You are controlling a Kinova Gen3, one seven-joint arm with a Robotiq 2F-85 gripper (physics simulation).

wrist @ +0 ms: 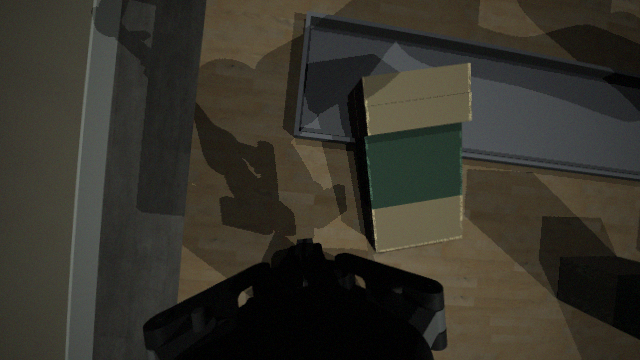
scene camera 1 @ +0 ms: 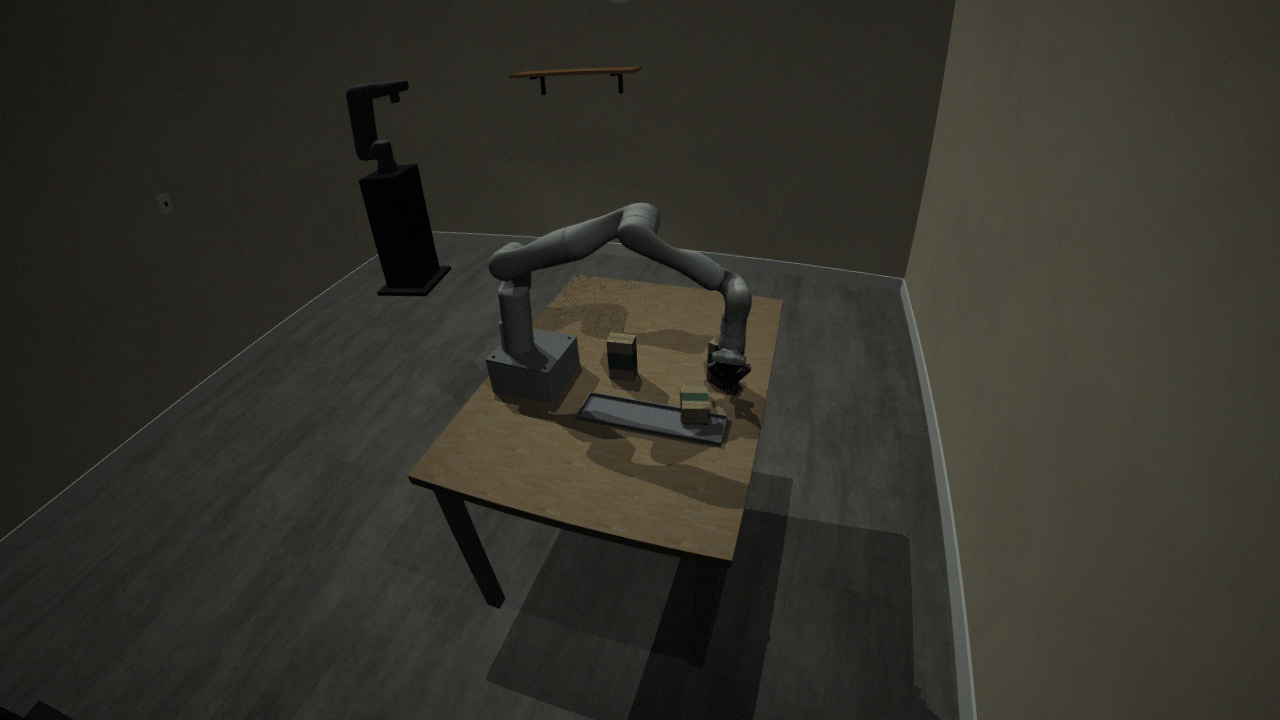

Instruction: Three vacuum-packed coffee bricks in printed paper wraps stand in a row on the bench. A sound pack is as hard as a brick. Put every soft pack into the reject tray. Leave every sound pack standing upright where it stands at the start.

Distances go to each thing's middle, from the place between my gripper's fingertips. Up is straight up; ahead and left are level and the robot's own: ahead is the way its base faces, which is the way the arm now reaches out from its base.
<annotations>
Right now the grey reject tray (scene camera 1: 634,414) is 21 cm behind my hand, 13 cm to the right of it and 3 cm below it.
</annotations>
